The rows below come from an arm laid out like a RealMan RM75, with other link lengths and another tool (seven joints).
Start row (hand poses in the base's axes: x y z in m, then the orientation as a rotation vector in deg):
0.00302 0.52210 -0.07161 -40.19 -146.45 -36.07
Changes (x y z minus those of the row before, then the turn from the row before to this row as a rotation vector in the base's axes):
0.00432 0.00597 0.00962 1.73 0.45 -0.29
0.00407 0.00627 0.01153 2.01 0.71 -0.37
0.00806 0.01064 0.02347 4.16 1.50 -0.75
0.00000 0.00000 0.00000 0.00 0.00 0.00
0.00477 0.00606 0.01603 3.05 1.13 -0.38
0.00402 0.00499 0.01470 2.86 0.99 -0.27
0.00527 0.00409 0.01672 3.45 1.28 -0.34
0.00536 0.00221 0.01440 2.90 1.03 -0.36
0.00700 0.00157 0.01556 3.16 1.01 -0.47
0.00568 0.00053 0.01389 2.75 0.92 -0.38
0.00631 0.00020 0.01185 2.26 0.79 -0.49
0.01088 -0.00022 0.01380 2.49 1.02 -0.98
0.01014 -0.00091 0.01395 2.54 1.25 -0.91
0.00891 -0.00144 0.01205 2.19 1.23 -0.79
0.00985 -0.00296 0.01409 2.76 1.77 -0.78
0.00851 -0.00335 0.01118 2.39 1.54 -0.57
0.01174 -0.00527 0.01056 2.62 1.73 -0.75
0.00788 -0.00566 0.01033 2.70 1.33 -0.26
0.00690 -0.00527 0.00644 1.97 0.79 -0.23
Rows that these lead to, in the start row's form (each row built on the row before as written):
0.00734 0.52807 -0.06199 -40.05 -145.13 -38.06
0.01141 0.53434 -0.05046 -39.95 -143.39 -40.26
0.01947 0.54498 -0.02699 -39.70 -139.68 -44.69
0.01947 0.54498 -0.02699 -39.70 -139.68 -44.69
0.02424 0.55104 -0.01096 -39.28 -136.90 -47.76
0.02826 0.55603 0.00374 -38.74 -134.32 -50.57
0.03353 0.56012 0.02046 -38.11 -131.07 -53.84
0.03889 0.56233 0.03486 -37.64 -128.32 -56.57
0.04589 0.56390 0.05042 -37.16 -125.36 -59.57
0.05157 0.56443 0.06431 -36.71 -122.71 -62.08
0.05788 0.56463 0.07616 -36.54 -120.46 -64.17
0.06876 0.56441 0.08996 -36.90 -117.78 -66.58
0.07890 0.56350 0.10391 -37.24 -114.84 -68.82
0.08781 0.56206 0.11596 -37.59 -112.15 -70.62
0.09766 0.55910 0.13005 -37.89 -108.58 -72.57
0.10617 0.55575 0.14123 -38.02 -105.47 -74.13
0.11791 0.55048 0.15179 -38.28 -101.99 -75.83
0.12579 0.54482 0.16212 -37.78 -98.81 -77.42
0.13269 0.53955 0.16856 -37.34 -96.62 -78.67

